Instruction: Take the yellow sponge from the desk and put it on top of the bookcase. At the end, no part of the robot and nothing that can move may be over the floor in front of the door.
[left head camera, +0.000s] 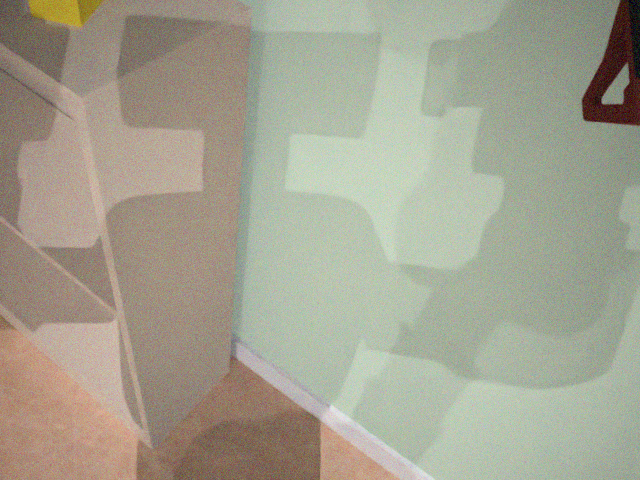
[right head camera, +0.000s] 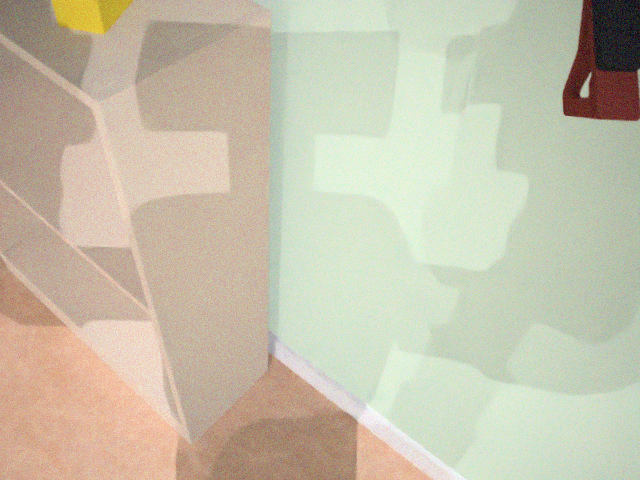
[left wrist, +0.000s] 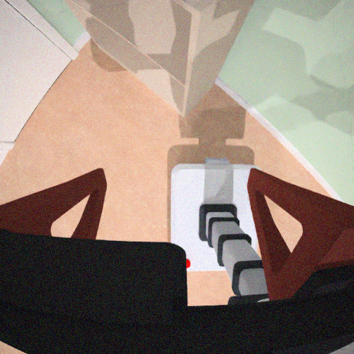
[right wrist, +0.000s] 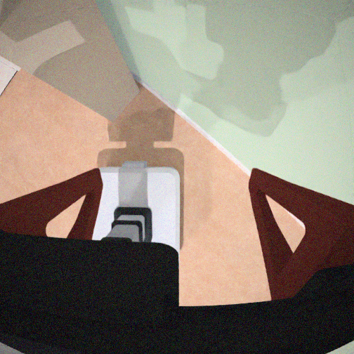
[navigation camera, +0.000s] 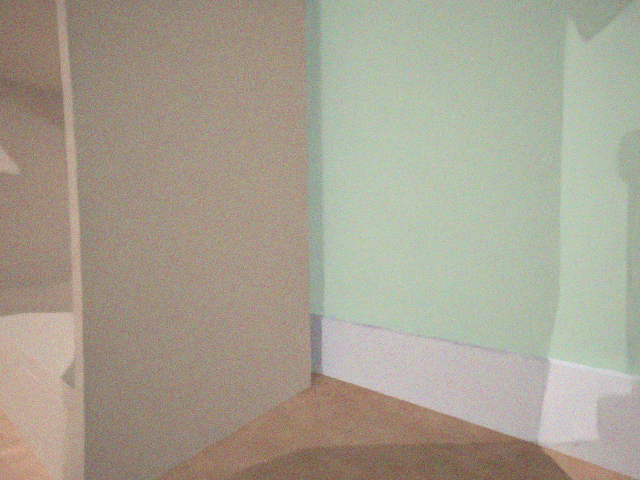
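Places are measured from the left arm's base along level axes (x right, y up, z back), in metres.
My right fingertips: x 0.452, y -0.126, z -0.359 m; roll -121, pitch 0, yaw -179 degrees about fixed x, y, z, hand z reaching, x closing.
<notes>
Behind a point stands the place of what it marks.
The yellow sponge (left head camera: 62, 10) {x -0.003, y -0.333, z -0.762 m} (right head camera: 90, 15) {x 0.004, y -0.326, z -0.760 m} is cut off by the upper left picture edge in both head views. It lies on top of the tan bookcase (left head camera: 180, 258) {x 0.124, y -0.757, z -0.718 m} (right head camera: 206, 258) {x 0.119, y -0.750, z -0.712 m} (left wrist: 202, 75) (right wrist: 90, 75) (navigation camera: 191, 232) {x 0.102, y -1.181, z -0.693 m}. The sponge does not show in the wrist views. My left gripper (left wrist: 176, 176) is open and empty, out in front of the bookcase and apart from it. My right gripper (right wrist: 175, 176) is open and empty, off to the right of the bookcase; one dark red finger of it (left head camera: 594, 111) (right head camera: 615, 95) shows at the right edge of the head views. I cannot make out the desk.
A pale green wall (left head camera: 320, 248) {x 0.377, y -0.793, z -0.776 m} (right head camera: 351, 248) {x 0.379, y -0.791, z -0.774 m} (navigation camera: 439, 180) {x 0.389, y -1.120, z -0.766 m} with a white skirting board (navigation camera: 413, 366) {x 0.357, y -1.361, z -0.775 m} stands right of the bookcase. My white base (left wrist: 187, 215) (right wrist: 165, 200) is on the orange-tan floor near the bookcase's front corner. A white panel (left wrist: 30, 65) stands at the upper left.
</notes>
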